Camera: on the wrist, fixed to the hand. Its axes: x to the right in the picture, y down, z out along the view.
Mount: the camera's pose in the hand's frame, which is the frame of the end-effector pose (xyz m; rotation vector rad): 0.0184 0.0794 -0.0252 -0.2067 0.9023 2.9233
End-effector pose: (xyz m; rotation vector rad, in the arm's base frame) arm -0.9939 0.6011 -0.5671 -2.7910 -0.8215 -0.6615
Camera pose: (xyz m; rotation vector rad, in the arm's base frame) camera -0.9460 0.5367 -0.5383 -0.6512 2.5186 -0.6209
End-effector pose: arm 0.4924 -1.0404 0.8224 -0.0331 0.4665 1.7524
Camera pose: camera 0.4073 -1.0441 0.8174 0.1584 -0.3290 -1.3597
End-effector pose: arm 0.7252 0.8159 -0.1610 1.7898 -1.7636 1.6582
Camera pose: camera 0.6446 0.7982 -0.1827 1.8512 1.5983 -0.5763
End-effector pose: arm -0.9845 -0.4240 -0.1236 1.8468 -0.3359 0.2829
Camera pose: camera -0.9973 -0.4238 -0.0393 -0.5715 -1.8692 2.4542
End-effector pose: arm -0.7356 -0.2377 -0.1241 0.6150 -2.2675 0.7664
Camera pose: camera -0.7847 -0.1680 -0.1237 -2.8984 -0.5624 1.0501
